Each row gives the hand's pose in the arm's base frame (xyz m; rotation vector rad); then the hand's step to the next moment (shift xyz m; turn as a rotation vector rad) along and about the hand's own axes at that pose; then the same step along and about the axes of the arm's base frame.
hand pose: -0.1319 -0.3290 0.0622 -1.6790 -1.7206 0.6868
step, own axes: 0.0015 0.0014 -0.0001 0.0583 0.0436 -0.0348
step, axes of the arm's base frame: 0.0010 0.0016 -0.0009 0.0557 0.0582 -0.0046
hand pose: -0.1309 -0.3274 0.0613 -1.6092 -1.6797 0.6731
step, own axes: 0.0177 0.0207 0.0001 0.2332 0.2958 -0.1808
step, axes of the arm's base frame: 0.0132 0.0194 -0.0138 0.3309 0.2398 -0.0869
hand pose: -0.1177 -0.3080 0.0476 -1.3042 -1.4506 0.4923
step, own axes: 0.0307 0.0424 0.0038 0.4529 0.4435 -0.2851
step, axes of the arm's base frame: 0.0209 0.0419 -0.0238 0.5263 0.4466 -0.0815
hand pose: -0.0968 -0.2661 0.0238 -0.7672 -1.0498 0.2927
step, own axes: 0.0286 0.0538 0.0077 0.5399 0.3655 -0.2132
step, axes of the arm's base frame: 0.0145 0.0575 -0.0160 0.4964 0.4707 0.0502
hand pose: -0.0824 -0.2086 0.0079 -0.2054 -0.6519 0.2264
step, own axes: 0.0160 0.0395 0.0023 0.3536 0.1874 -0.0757
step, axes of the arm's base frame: 0.0053 0.0423 0.0008 0.2930 0.2661 0.0960
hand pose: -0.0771 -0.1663 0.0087 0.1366 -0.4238 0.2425
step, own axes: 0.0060 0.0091 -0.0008 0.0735 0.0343 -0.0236
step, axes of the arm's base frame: 0.0032 0.0101 0.0025 0.0652 0.0523 0.0125
